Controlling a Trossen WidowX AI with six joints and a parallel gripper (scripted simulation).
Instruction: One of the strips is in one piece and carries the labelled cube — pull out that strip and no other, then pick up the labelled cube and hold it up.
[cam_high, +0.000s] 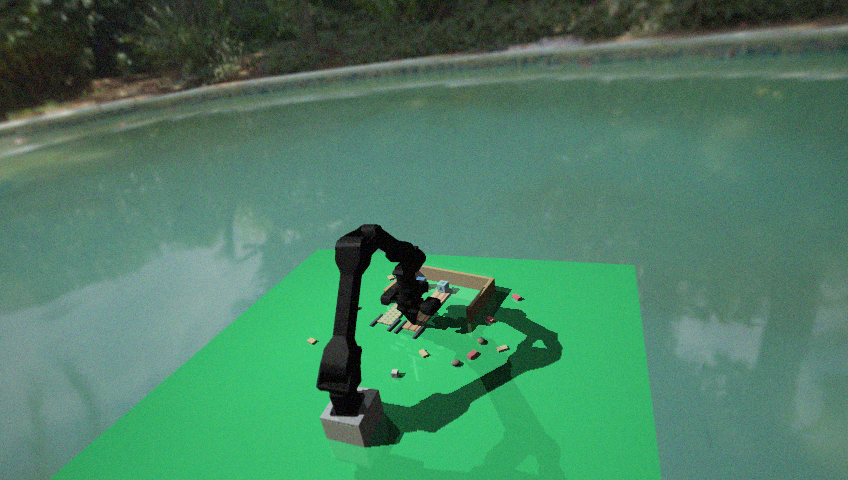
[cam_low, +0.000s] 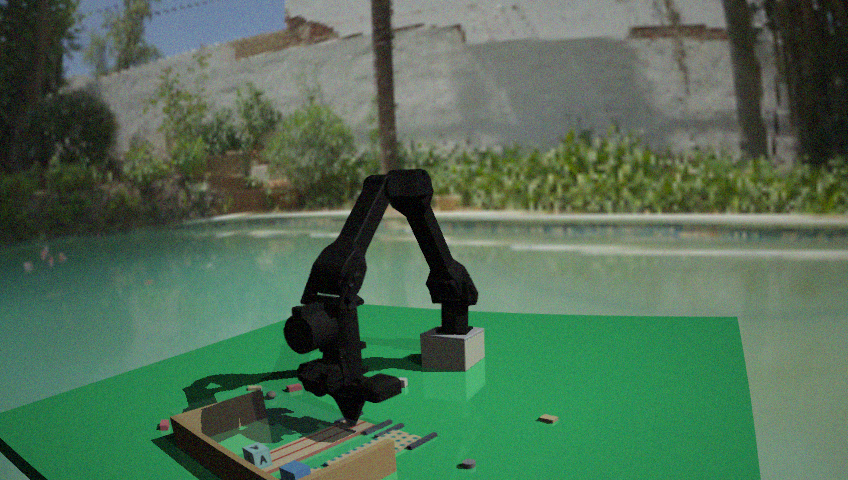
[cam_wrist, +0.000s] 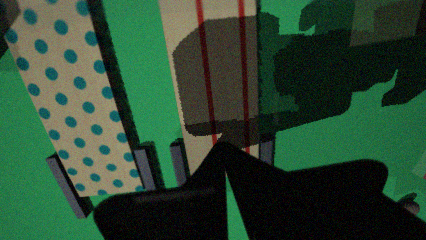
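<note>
My gripper tip is 8 cm short of the dotted strip and 7 cm to the right of it.
</note>
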